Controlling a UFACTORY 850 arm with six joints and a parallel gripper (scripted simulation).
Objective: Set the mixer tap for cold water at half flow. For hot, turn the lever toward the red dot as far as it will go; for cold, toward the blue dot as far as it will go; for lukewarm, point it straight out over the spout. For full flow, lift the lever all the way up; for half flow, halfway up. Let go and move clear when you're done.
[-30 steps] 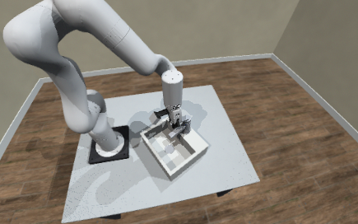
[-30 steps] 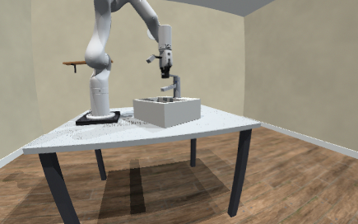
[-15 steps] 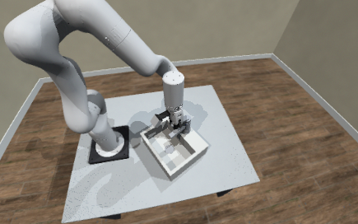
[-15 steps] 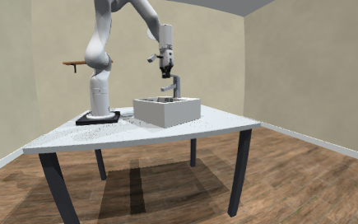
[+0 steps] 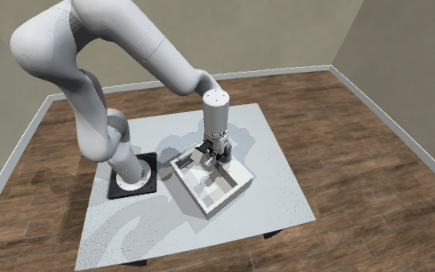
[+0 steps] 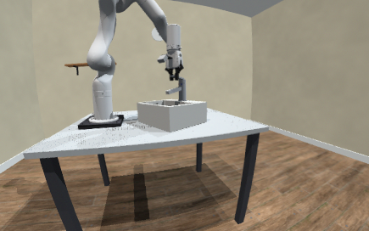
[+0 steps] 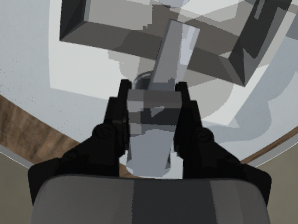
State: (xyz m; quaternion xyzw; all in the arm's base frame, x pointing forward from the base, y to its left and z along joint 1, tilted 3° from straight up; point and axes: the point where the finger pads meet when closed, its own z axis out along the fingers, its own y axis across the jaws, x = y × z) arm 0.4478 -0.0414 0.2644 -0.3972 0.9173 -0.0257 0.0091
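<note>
Now: the lever 20 mm ahead of my hand and 20 mm to the left of it. Also, from my hand: grey mixer tap: 40 mm ahead, 40 mm to the left, 50 mm below; then white sink basin: 40 mm behind, 240 mm below.
</note>
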